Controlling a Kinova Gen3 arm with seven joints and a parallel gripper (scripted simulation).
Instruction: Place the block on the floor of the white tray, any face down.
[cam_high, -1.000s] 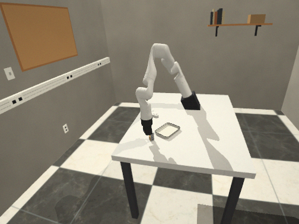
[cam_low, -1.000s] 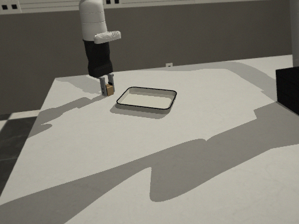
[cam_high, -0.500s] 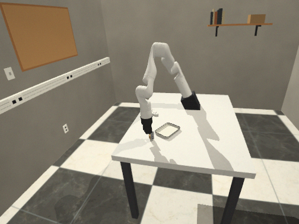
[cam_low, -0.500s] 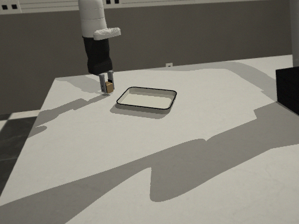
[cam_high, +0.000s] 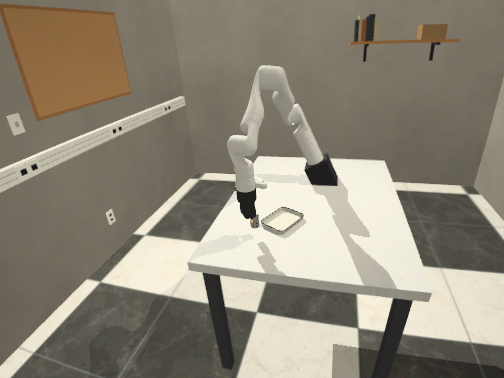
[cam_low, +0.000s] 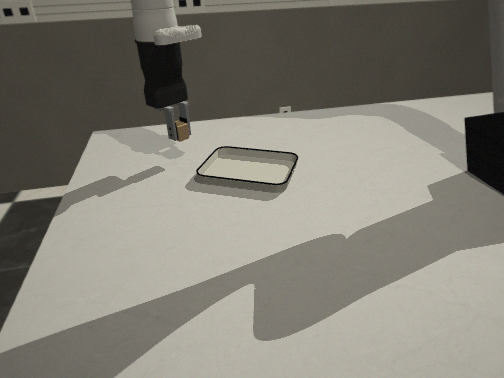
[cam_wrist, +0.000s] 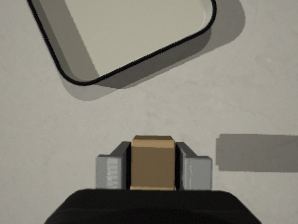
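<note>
My gripper is now 11 cm past the white tray, 10 cm to the right of it and 5 cm above it. Round my hand: tan block: 1 cm below.
</note>
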